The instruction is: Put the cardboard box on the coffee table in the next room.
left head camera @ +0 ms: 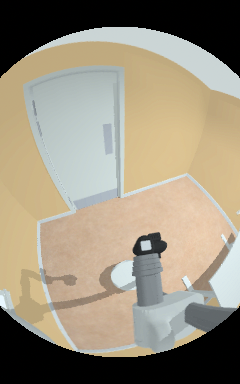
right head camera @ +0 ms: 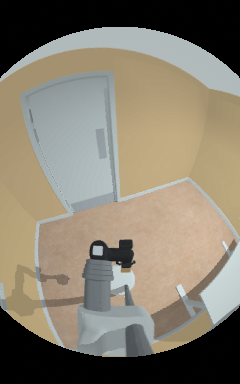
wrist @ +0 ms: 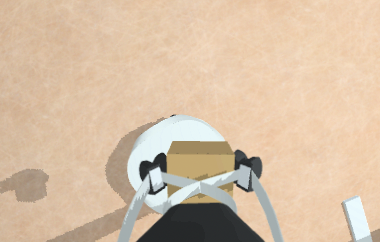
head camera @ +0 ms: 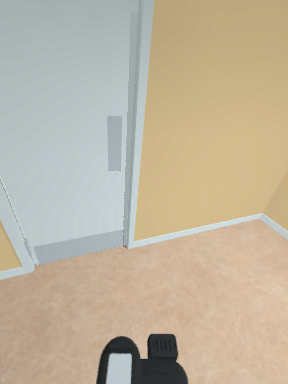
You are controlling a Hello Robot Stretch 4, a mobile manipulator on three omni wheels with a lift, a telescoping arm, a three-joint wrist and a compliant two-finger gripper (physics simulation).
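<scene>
The cardboard box (wrist: 200,170) is a small brown box between the two fingertips in the wrist view, above the robot's round white base. A small part of the box (right head camera: 126,270) shows under the wrist in the right head view. My gripper (wrist: 200,164) is shut on the box, with a dark pad against each side. In the head view the black wrist is at the bottom edge, and the fingers are hidden there. The coffee table does not show in these views.
A pale closed-looking door (head camera: 65,150) (left head camera: 80,145) (right head camera: 72,145) with a grey plate stands ahead on the left. A yellow wall (head camera: 215,125) lies right of it. A white table (left head camera: 230,275) (right head camera: 225,285) stands at the right, its foot (wrist: 356,215) on the floor.
</scene>
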